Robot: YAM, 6 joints.
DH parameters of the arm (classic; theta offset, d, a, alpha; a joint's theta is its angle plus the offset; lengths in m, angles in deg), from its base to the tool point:
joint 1: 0 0.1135 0.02 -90
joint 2: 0 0 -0.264 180
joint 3: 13.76 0 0.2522 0
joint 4: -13.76 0 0.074 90
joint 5: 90 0 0 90
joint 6: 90 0.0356 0 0
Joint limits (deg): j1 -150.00..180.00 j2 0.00..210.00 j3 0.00..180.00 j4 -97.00..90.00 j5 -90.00..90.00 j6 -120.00..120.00
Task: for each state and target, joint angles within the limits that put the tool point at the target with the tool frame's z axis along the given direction. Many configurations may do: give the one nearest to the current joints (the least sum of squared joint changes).
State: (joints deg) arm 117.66 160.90 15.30 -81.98 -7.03 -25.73
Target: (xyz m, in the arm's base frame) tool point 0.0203 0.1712 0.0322 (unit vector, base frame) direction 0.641 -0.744 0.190
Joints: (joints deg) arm 90.73 146.84 49.55 -96.89 39.15 -25.73
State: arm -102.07 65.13 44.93 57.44 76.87 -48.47
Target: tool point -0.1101 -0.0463 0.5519 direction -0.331 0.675 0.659
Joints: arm -144.42 64.18 74.91 89.89 47.88 -48.47
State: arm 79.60 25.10 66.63 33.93 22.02 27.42
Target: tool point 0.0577 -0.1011 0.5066 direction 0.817 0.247 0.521
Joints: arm 104.59 16.74 65.96 37.13 58.53 27.42
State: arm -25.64 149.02 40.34 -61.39 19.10 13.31
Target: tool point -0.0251 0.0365 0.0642 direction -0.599 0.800 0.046
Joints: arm -64.77 157.67 1.75 -26.77 11.58 13.31
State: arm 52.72 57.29 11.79 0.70 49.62 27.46
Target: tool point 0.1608 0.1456 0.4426 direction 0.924 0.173 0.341
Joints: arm 47.47 57.42 58.35 23.46 34.33 27.46
